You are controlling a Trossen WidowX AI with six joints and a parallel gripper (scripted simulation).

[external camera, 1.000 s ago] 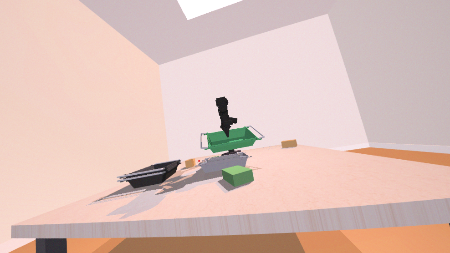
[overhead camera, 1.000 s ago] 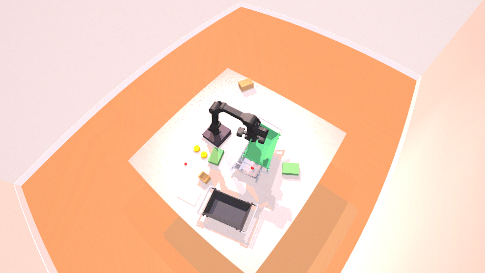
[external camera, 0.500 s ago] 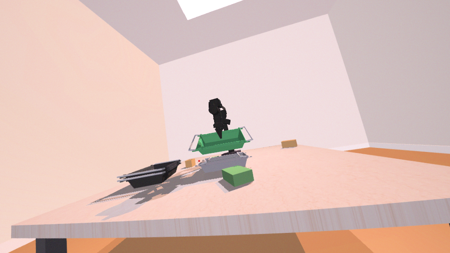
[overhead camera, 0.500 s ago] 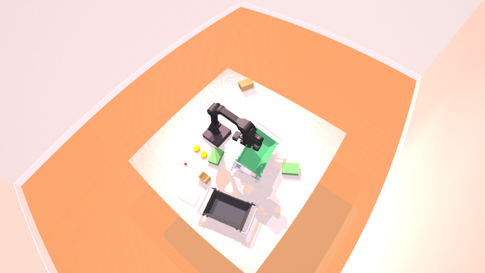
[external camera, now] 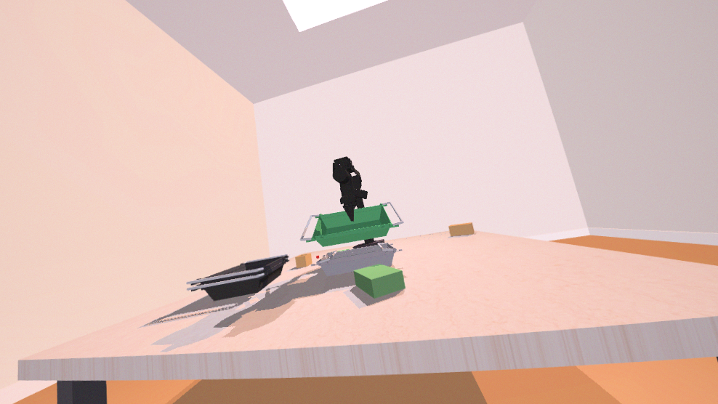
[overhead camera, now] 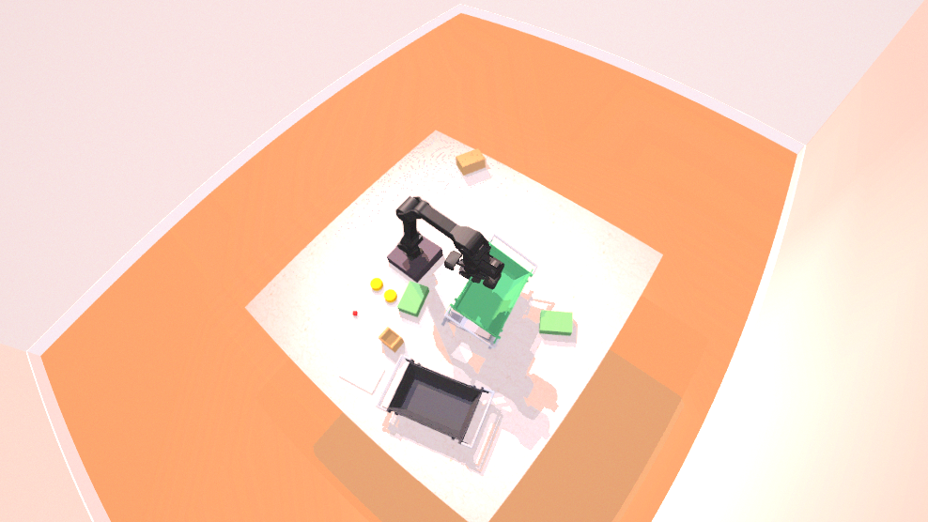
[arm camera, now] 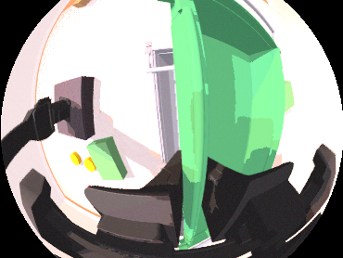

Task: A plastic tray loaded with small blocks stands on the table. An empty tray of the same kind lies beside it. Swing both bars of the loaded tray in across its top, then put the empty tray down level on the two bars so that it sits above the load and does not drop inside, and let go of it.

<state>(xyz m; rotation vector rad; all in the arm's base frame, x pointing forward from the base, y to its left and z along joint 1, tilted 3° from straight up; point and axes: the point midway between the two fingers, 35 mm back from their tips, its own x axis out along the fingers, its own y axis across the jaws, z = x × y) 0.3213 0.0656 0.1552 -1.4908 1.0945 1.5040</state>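
Now: gripper tip 80 mm short of the green tray, 30 mm to the right of it and 10 mm above it. The rest, counted from my gripper tip: red block (270 mm behind, 390 mm to the right, 170 mm below).
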